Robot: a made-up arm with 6 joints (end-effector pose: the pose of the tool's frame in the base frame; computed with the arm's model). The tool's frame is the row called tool.
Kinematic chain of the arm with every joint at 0, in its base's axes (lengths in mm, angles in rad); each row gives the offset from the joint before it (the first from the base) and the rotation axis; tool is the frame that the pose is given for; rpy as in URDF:
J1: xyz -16 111 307 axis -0.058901 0.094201 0.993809
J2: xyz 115 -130 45 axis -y
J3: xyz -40 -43 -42 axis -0.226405 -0.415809 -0.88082
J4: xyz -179 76 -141 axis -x
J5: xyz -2 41 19 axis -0.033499 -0.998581 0.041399
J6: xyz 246 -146 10 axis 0.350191 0.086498 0.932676
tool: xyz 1 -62 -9 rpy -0.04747 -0.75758 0.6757
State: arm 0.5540 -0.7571 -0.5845 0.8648 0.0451 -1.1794
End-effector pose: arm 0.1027 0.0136 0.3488 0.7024 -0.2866 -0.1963 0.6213
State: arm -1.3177 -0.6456 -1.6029 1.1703 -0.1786 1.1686
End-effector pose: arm -0.0882 0.0804 0.2796 0.4711 0.5820 -0.1182 0.6523
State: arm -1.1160 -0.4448 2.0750 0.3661 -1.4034 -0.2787
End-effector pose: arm -0.2673 0.1268 0.0237 0.1641 -0.0631 0.0660 -0.9822
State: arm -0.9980 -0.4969 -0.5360 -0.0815 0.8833 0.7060
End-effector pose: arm -0.1430 -0.1467 0.3444 0.7044 0.2072 -0.6351 0.2399
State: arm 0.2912 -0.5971 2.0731 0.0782 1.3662 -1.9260
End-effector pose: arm 0.0777 0.1172 0.2569 0.2799 0.5266 0.7113 0.3720
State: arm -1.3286 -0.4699 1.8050 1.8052 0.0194 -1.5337
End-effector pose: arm -0.1625 -0.1264 0.2544 0.1462 0.5683 -0.8096 0.0155
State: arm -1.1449 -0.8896 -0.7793 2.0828 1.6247 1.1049
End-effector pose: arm -0.1313 0.3615 0.6624 0.1462 0.0948 -0.1116 0.9784
